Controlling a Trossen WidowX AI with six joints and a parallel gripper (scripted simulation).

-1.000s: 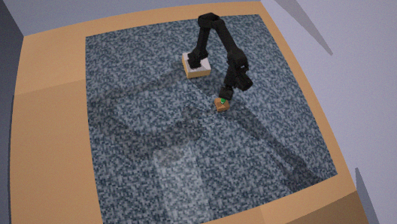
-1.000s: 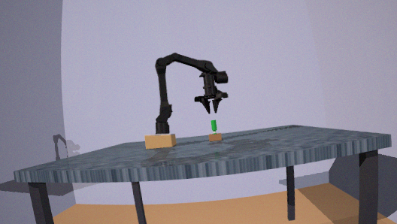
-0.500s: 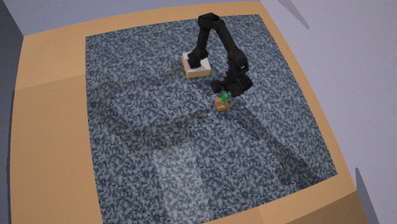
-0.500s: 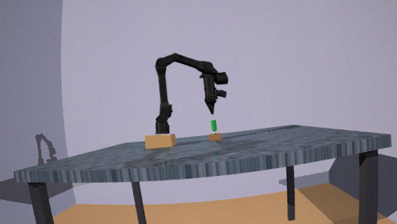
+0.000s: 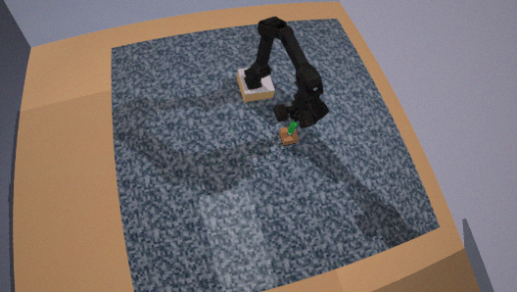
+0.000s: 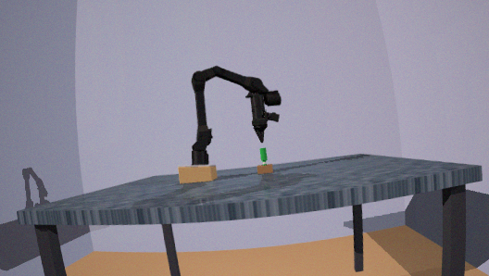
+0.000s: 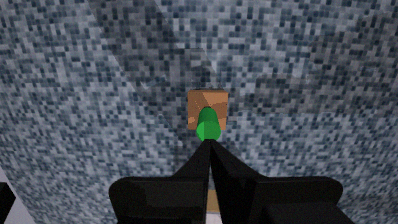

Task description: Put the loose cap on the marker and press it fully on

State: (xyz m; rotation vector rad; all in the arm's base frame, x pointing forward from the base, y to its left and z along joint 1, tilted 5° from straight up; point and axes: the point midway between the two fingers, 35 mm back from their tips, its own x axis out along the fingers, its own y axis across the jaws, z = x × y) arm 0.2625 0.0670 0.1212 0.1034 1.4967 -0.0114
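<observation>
The green cap lies 50 mm below my gripper tip. Also, from my gripper tip: holder block 110 mm below.
</observation>
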